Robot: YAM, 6 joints.
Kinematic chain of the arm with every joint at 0, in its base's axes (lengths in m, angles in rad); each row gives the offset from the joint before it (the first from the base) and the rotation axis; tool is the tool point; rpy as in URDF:
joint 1: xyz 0 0 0.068 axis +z
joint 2: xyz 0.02 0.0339 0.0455 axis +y
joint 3: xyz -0.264 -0.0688 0 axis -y
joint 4: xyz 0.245 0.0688 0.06 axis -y
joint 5: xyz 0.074 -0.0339 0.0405 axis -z
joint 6: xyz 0.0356 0 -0.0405 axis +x
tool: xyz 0 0 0 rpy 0 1.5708 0
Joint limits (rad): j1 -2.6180..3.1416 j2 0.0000..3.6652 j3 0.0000..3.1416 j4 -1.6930..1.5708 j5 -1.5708..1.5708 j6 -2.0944..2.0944
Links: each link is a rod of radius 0.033 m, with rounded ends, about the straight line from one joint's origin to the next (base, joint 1, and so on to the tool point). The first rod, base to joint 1, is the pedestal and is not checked.
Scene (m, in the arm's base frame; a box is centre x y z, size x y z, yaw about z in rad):
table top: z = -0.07
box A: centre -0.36 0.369 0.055 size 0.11 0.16 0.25 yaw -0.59
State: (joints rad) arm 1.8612 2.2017 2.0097 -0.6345 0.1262 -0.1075
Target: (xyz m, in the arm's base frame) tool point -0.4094 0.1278 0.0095
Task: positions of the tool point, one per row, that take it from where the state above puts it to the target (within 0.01 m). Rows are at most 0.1 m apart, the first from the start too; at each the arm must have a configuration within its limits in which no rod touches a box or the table.
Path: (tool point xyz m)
1: -0.2059 0.4274 0.2526
2: -0.2558 0.3620 0.2443
3: -0.2874 0.2905 0.2336
4: -0.3002 0.2180 0.2204
5: -0.3403 0.2063 0.1737
6: -0.3730 0.1865 0.1219
7: -0.3965 0.1597 0.0666
8: -0.4094 0.1278 0.0095

